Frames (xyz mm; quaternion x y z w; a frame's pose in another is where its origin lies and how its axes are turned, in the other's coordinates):
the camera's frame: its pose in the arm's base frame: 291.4 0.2 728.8 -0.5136 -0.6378 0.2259 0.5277
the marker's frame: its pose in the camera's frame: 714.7 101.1 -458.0 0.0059 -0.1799 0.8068 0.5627
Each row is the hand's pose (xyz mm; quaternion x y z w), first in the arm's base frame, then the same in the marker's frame.
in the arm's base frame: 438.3 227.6 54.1 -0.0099 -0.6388 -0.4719 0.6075
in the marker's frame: 969.6 368.7 547.4 -0.0290 -0.3863 0.8807 0.2726
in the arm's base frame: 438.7 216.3 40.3 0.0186 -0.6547 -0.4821 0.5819
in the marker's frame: 982.6 380.8 549.7 0.0011 -0.3745 0.8773 0.3003
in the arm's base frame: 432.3 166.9 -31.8 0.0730 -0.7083 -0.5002 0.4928
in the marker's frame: 1049.6 433.6 569.6 0.1041 -0.3494 0.8622 0.3516
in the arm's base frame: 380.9 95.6 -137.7 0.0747 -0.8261 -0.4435 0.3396
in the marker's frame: 1141.7 507.6 640.2 0.2948 -0.2990 0.8522 0.3121
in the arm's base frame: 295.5 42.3 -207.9 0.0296 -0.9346 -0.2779 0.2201
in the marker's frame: 1194.4 559.9 737.9 0.4498 -0.1976 0.8549 0.1666
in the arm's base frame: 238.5 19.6 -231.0 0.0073 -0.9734 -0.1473 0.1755
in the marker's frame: 1207.0 580.7 798.8 0.5040 -0.1110 0.8542 0.0635
